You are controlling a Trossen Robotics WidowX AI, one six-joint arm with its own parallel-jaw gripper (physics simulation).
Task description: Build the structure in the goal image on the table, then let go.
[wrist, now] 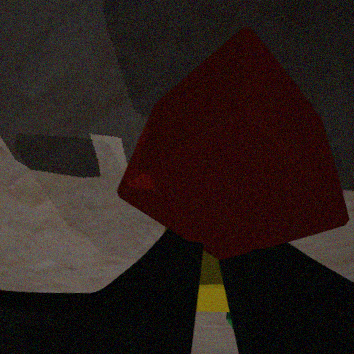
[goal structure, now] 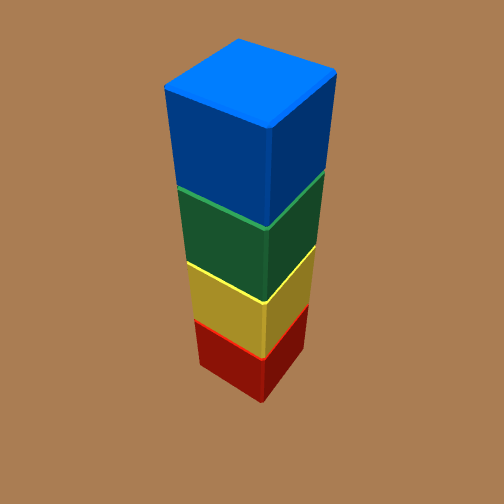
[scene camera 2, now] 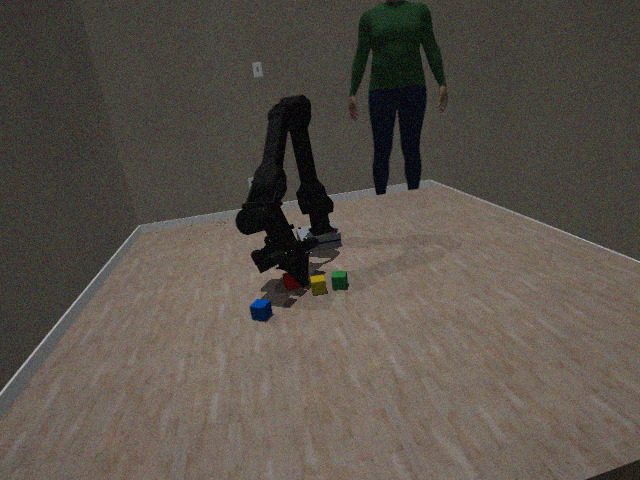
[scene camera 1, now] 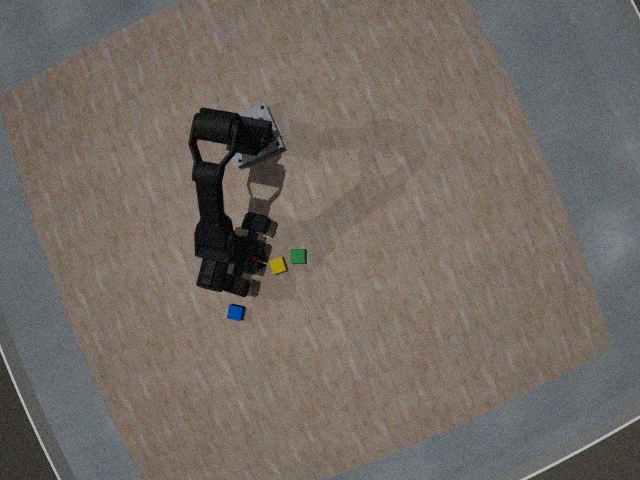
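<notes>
A red cube [scene camera 2: 290, 281] [wrist: 235, 150] is at my fingertips, low at the table, mostly hidden by the arm in scene camera 1. My gripper [scene camera 2: 303, 282] [wrist: 208, 213] is nearly closed, with its tips on the cube's lower corner in the wrist view; how deep the grip is cannot be seen. A yellow cube [scene camera 1: 277, 265] [scene camera 2: 318, 285] [wrist: 213, 298] stands on the table close beside the gripper. A green cube [scene camera 1: 298, 256] [scene camera 2: 339, 280] [wrist: 229, 319] stands beyond it, with a small gap between them. A blue cube [scene camera 1: 235, 312] [scene camera 2: 261, 310] lies apart from the others.
The arm's grey base plate [scene camera 1: 262, 112] [scene camera 2: 330, 239] is on the wood-look table [scene camera 1: 413, 258] [scene camera 2: 413, 361]. The black arm [scene camera 1: 210, 201] [scene camera 2: 271, 149] bends over the cubes. A person [scene camera 2: 395, 46] in a green top is behind the table.
</notes>
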